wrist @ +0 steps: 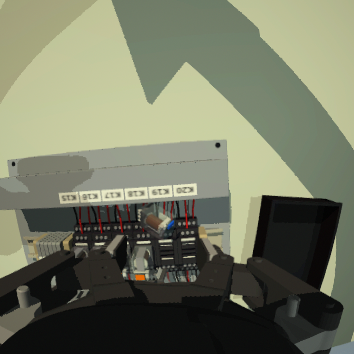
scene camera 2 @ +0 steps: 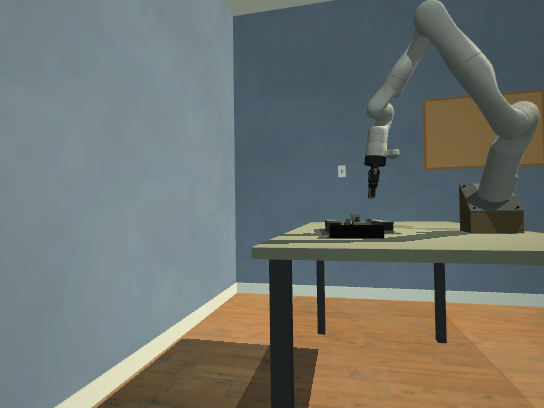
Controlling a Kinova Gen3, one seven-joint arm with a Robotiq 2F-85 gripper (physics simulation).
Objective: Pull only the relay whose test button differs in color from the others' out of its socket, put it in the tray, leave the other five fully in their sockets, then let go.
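Seen in the pictures: gripper, fingertip midpoint: (wrist: 161, 248) (scene camera 2: 371, 198); arm's base at its link origin: (scene camera 2: 492, 194).
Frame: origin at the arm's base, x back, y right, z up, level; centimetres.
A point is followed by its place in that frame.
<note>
My gripper (scene camera 2: 371, 195) {x -41.2, y -9.6, z -0.7 cm} (wrist: 161, 248) {x -41.2, y -9.6, z -0.7 cm} is partly open and empty, high above the relay panel. In the wrist view a clear relay with a brown coil and a blue button (wrist: 158, 221) {x -41.6, y -8.9, z -8.1 cm} lies tilted across the upper terminals, near labels K18 and K19, out of upright. A relay with an orange button (wrist: 142, 257) {x -45.7, y -7.7, z -7.0 cm} stands lower down, between the fingers in the picture. The sockets (wrist: 166, 252) {x -46.4, y -10.4, z -10.3 cm} below K19 and K20 show dark slots. The other relays are mostly hidden by the gripper. The black tray (scene camera 2: 356, 231) {x -44.9, y -34.0, z -11.4 cm} (wrist: 333, 220) {x -39.6, y -33.2, z -10.5 cm} is right of the panel in the wrist view.
The grey panel (wrist: 150, 175) {x -36.9, y -7.2, z -9.2 cm} carries labels K15 to K20, with red and black wires below them. A ribbed beige block (wrist: 52, 243) {x -47.3, y 4.1, z -8.9 cm} sits at the left end of the relay row. All stand on the pale table (scene camera 2: 430, 247) {x -27.3, y -53.8, z -13.5 cm}. The arm's base block (scene camera 2: 492, 221) {x -2.2, y -6.7, z -9.5 cm} is at the right.
</note>
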